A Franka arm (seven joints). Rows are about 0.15 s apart.
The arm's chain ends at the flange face. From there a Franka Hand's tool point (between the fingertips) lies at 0.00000 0.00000 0.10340 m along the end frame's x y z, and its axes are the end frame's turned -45 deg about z.
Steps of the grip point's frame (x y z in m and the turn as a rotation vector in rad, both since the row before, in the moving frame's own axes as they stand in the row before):
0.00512, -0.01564, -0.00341, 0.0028, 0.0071, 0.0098
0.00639, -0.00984, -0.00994, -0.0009, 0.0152, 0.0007
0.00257, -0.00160, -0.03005, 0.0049, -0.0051, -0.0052
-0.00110, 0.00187, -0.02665, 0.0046, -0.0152, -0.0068
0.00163, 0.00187, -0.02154, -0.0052, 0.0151, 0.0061
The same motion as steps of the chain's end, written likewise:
-0.00776, -0.01396, -0.00341, 0.0070, 0.0030, 0.0098
-0.00362, -0.01043, -0.00993, 0.0101, 0.0114, 0.0007
0.00142, -0.00297, -0.03005, -0.0001, -0.0071, -0.0052
0.00199, 0.00132, -0.02664, -0.0075, -0.0140, -0.0068
0.00099, 0.00089, -0.02153, 0.0070, 0.0144, 0.0061

